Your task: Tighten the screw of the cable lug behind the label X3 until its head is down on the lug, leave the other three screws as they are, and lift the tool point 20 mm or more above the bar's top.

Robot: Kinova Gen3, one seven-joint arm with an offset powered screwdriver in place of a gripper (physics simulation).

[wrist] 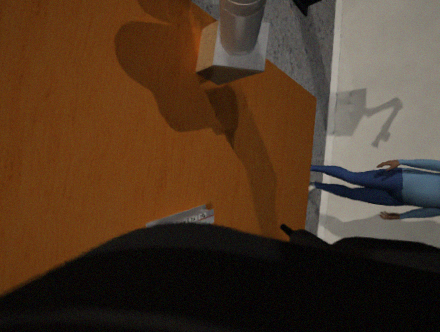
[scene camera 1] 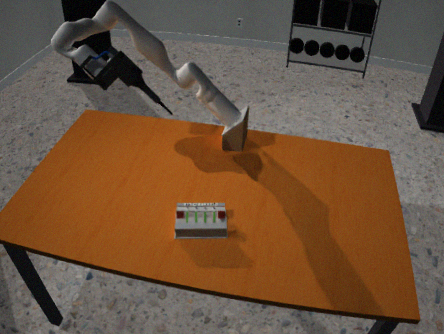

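Seen in the pictures: hand, its tool point: (wrist: 282,226) (scene camera 1: 172,114); arm's base, origin of its link: (wrist: 238,40) (scene camera 1: 233,120).
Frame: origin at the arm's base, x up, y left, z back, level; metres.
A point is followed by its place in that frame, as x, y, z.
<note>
The bar (scene camera 1: 201,233) @[-0.093, 0.000, -0.591] (wrist: 181,218) @[-0.113, -0.026, -0.473] is a pale block on the table. In the scene view it has several green strips (scene camera 1: 205,217) @[-0.067, 0.002, -0.538] on top between two dark red blocks (scene camera 1: 180,215) @[-0.097, -0.096, -0.523] (scene camera 1: 221,215) @[-0.098, 0.049, -0.486]. A strip with small dark marks runs along its back edge; the labels, X3 included, are too small to read, and the screws and lugs cannot be made out. My screwdriver (scene camera 1: 171,113) @[0.257, -0.148, -0.402] points down and right in the scene view, high and well apart from the bar. It has no fingers and touches nothing. In the wrist view the dark tool body hides part of the bar.
The arm's base block (scene camera 1: 234,136) @[-0.035, 0.018, -0.074] (wrist: 235,70) @[-0.010, 0.011, -0.074] stands at the back edge of the orange table (scene camera 1: 125,165) @[-0.116, -0.418, -0.283] (wrist: 75,125) @[-0.116, -0.300, -0.284]. A rack (scene camera 1: 330,30) stands on the floor behind. A person in blue (wrist: 422,186) shows at the right of the wrist view. Arm shadows cross the table.
</note>
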